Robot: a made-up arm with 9 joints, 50 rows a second.
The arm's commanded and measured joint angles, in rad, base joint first. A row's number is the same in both.
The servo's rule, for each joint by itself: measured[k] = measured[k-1] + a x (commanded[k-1-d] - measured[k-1]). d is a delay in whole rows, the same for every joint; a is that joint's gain. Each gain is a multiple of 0.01, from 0.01 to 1. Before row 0 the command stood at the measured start. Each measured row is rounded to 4 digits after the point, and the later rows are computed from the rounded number. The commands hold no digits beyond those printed.
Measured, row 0:
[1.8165 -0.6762 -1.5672 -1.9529 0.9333 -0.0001 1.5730 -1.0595 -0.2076]
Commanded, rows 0 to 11:
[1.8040 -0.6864 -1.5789 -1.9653 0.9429 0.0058 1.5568 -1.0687 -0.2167]
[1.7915 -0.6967 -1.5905 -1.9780 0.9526 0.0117 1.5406 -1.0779 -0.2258]
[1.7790 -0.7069 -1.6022 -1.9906 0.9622 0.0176 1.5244 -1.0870 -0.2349]
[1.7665 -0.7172 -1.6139 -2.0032 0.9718 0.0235 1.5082 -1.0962 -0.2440]
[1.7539 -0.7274 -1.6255 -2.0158 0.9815 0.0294 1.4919 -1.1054 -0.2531]
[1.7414 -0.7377 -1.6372 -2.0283 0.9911 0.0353 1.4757 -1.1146 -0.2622]
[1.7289 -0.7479 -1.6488 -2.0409 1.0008 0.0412 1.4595 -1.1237 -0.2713]
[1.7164 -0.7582 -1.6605 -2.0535 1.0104 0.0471 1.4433 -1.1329 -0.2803]
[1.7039 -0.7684 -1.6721 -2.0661 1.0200 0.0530 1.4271 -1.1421 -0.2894]
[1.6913 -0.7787 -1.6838 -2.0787 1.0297 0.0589 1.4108 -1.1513 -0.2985]
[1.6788 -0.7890 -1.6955 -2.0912 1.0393 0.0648 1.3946 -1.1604 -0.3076]
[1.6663 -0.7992 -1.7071 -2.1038 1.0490 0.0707 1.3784 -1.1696 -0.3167]
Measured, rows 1 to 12:
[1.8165 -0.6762 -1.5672 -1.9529 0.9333 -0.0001 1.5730 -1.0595 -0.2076]
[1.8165 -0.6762 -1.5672 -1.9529 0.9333 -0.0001 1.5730 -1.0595 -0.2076]
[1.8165 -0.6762 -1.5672 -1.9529 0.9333 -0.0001 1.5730 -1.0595 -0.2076]
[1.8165 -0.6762 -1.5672 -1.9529 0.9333 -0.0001 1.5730 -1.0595 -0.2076]
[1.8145 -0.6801 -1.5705 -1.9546 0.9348 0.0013 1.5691 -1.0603 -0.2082]
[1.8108 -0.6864 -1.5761 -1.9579 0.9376 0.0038 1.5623 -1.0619 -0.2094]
[1.8057 -0.6942 -1.5834 -1.9625 0.9415 0.0071 1.5532 -1.0642 -0.2112]
[1.7994 -0.7029 -1.5919 -1.9682 0.9463 0.0110 1.5424 -1.0671 -0.2135]
[1.7921 -0.7122 -1.6013 -1.9749 0.9519 0.0154 1.5303 -1.0705 -0.2163]
[1.7840 -0.7219 -1.6114 -1.9824 0.9582 0.0202 1.5172 -1.0745 -0.2195]
[1.7752 -0.7318 -1.6219 -1.9906 0.9650 0.0252 1.5034 -1.0789 -0.2231]
[1.7658 -0.7418 -1.6327 -1.9994 0.9723 0.0305 1.4890 -1.0838 -0.2271]
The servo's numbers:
d 4
a 0.16 0.38 0.28 0.14 0.16 0.24 0.24 0.09 0.07

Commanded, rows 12 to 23:
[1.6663 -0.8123 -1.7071 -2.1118 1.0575 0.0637 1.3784 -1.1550 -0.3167]
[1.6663 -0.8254 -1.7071 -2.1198 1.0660 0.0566 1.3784 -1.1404 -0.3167]
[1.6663 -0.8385 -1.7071 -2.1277 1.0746 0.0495 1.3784 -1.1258 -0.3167]
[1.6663 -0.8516 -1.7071 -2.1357 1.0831 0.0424 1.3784 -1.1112 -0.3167]
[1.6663 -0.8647 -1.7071 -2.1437 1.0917 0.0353 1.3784 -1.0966 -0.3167]
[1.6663 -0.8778 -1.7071 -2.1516 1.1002 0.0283 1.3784 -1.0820 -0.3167]
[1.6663 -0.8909 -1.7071 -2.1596 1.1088 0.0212 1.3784 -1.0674 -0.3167]
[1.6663 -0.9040 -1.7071 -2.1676 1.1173 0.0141 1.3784 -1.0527 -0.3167]
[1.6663 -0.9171 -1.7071 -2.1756 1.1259 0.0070 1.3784 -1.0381 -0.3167]
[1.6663 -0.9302 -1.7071 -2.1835 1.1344 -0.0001 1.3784 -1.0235 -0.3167]
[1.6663 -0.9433 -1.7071 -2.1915 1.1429 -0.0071 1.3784 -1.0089 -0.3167]
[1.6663 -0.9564 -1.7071 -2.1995 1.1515 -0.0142 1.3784 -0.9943 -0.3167]
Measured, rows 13 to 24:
[1.7559 -0.7519 -1.6437 -2.0087 0.9799 0.0359 1.4741 -1.0890 -0.2315]
[1.7456 -0.7621 -1.6549 -2.0185 0.9879 0.0414 1.4589 -1.0946 -0.2362]
[1.7349 -0.7723 -1.6663 -2.0287 0.9961 0.0470 1.4435 -1.1005 -0.2412]
[1.7239 -0.7825 -1.6777 -2.0392 1.0046 0.0527 1.4279 -1.1067 -0.2465]
[1.7147 -0.7938 -1.6859 -2.0494 1.0131 0.0553 1.4160 -1.1110 -0.2514]
[1.7070 -0.8058 -1.6918 -2.0593 1.0216 0.0556 1.4070 -1.1136 -0.2560]
[1.7005 -0.8182 -1.6961 -2.0689 1.0301 0.0541 1.4001 -1.1147 -0.2602]
[1.6950 -0.8309 -1.6992 -2.0783 1.0386 0.0513 1.3949 -1.1144 -0.2642]
[1.6904 -0.8437 -1.7014 -2.0875 1.0471 0.0475 1.3909 -1.1128 -0.2679]
[1.6865 -0.8567 -1.7030 -2.0965 1.0556 0.0429 1.3879 -1.1100 -0.2713]
[1.6833 -0.8697 -1.7041 -2.1053 1.0641 0.0377 1.3856 -1.1062 -0.2745]
[1.6806 -0.8827 -1.7049 -2.1140 1.0726 0.0320 1.3839 -1.1014 -0.2775]

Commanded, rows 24 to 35:
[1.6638 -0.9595 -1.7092 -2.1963 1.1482 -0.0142 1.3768 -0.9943 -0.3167]
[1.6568 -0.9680 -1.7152 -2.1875 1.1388 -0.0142 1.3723 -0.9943 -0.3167]
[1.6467 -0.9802 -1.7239 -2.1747 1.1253 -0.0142 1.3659 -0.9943 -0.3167]
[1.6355 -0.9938 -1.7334 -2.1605 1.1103 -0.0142 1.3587 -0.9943 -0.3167]
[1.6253 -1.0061 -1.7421 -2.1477 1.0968 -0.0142 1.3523 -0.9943 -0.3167]
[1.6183 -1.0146 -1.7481 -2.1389 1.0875 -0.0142 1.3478 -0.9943 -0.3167]
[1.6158 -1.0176 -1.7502 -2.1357 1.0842 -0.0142 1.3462 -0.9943 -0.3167]
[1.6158 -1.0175 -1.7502 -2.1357 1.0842 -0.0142 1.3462 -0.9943 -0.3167]
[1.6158 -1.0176 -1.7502 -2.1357 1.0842 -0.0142 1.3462 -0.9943 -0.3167]
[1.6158 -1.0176 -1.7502 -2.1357 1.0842 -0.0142 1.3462 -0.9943 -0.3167]
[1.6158 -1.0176 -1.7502 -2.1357 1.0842 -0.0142 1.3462 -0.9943 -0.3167]
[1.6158 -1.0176 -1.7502 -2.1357 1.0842 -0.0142 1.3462 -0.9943 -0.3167]
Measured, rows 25 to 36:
[1.6783 -0.8958 -1.7055 -2.1226 1.0811 0.0260 1.3826 -1.0957 -0.2802]
[1.6764 -0.9089 -1.7059 -2.1311 1.0896 0.0197 1.3816 -1.0892 -0.2828]
[1.6748 -0.9220 -1.7062 -2.1396 1.0981 0.0133 1.3808 -1.0820 -0.2852]
[1.6734 -0.9351 -1.7065 -2.1480 1.1066 0.0067 1.3802 -1.0741 -0.2874]
[1.6719 -0.9444 -1.7073 -2.1548 1.1133 0.0017 1.3794 -1.0669 -0.2895]
[1.6695 -0.9534 -1.7095 -2.1594 1.1174 -0.0021 1.3777 -1.0604 -0.2914]
[1.6659 -0.9636 -1.7135 -2.1615 1.1187 -0.0050 1.3749 -1.0545 -0.2932]
[1.6610 -0.9751 -1.7191 -2.1614 1.1174 -0.0072 1.3710 -1.0491 -0.2948]
[1.6553 -0.9869 -1.7255 -2.1595 1.1141 -0.0089 1.3665 -1.0442 -0.2963]
[1.6494 -0.9974 -1.7318 -2.1566 1.1098 -0.0102 1.3620 -1.0397 -0.2977]
[1.6440 -1.0051 -1.7370 -2.1537 1.1057 -0.0112 1.3582 -1.0356 -0.2990]
[1.6395 -1.0098 -1.7407 -2.1512 1.1023 -0.0119 1.3553 -1.0319 -0.3002]

